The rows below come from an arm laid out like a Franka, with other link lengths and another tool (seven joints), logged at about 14 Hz.
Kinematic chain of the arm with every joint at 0, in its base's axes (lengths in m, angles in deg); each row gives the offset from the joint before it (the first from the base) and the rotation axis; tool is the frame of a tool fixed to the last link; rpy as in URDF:
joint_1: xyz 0 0 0.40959 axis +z
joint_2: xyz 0 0 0 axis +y
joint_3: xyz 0 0 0.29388 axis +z
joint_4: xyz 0.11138 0 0 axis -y
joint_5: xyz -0.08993 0 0.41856 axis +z
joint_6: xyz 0 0 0 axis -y
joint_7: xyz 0.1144 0 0 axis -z
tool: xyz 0.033 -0.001 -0.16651 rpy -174.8 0 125.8
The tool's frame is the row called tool.
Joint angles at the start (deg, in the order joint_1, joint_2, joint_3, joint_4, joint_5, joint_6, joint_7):
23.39 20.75 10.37 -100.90 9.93 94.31 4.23
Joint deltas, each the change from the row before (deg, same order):
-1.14 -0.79 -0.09 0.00 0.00 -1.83 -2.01
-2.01 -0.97 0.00 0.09 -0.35 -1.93 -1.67
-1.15 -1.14 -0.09 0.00 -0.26 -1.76 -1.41
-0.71 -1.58 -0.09 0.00 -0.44 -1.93 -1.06
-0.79 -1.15 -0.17 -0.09 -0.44 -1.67 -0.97
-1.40 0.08 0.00 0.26 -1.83 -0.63 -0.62
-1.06 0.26 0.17 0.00 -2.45 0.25 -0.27
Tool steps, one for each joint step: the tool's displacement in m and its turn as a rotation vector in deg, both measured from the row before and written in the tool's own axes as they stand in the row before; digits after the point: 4 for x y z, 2 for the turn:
-0.0053 -0.0129 -0.0061 0.46 0.68 -1.12
-0.0119 -0.0196 -0.0100 0.15 0.63 -0.17
-0.0037 -0.0152 -0.0092 0.26 0.29 -0.52
0.0023 -0.0148 -0.0118 0.40 -0.18 -0.52
-0.0011 -0.0144 -0.0072 0.49 0.11 -0.23
-0.0151 -0.0142 -0.0020 0.86 -0.65 0.76
-0.0148 -0.0099 0.0010 1.11 -1.47 0.84

